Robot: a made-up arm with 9 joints.
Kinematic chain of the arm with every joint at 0, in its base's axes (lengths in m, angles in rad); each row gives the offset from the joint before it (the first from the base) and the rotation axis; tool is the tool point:
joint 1: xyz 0 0 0.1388 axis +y
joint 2: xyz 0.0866 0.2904 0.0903 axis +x
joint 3: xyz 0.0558 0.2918 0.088 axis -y
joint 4: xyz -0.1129 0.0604 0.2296 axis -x
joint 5: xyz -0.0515 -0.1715 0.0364 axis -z
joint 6: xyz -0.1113 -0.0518 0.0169 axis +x
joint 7: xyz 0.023 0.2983 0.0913 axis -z
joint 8: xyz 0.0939 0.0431 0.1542 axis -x
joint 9: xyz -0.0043 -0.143 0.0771 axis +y
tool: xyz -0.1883 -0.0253 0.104
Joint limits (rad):
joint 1: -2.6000..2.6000
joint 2: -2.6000..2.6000
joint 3: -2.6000..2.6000
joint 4: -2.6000..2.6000
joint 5: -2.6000..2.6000
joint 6: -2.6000..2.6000
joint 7: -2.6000..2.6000
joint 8: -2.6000..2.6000
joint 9: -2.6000..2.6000
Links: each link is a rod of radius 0.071 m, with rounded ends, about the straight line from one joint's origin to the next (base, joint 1, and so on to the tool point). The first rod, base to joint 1, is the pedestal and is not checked.
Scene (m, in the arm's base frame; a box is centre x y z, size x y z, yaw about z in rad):
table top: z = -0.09
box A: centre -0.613 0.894 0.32 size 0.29 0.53 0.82 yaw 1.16
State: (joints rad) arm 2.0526 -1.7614 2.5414 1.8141 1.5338 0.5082 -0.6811 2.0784 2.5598
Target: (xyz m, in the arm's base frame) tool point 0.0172 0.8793 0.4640
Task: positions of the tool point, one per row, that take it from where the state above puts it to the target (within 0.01 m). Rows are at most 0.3 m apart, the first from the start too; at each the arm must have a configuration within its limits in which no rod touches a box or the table.
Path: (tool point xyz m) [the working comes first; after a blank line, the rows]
Joints at the target: 2.3803 -1.0712 2.3750 2.0075 1.3322 -0.1297 -0.8453 2.2354 2.3671
Straight joint move there: touches box A.

1: -0.7280 0.2132 0.6339
2: -0.6588 0.3187 0.5628
3: -0.4722 0.4711 0.6858
4: -0.2472 0.5829 0.7401
5: -0.1059 0.7599 0.6317
6: 0.0172 0.8793 0.4640

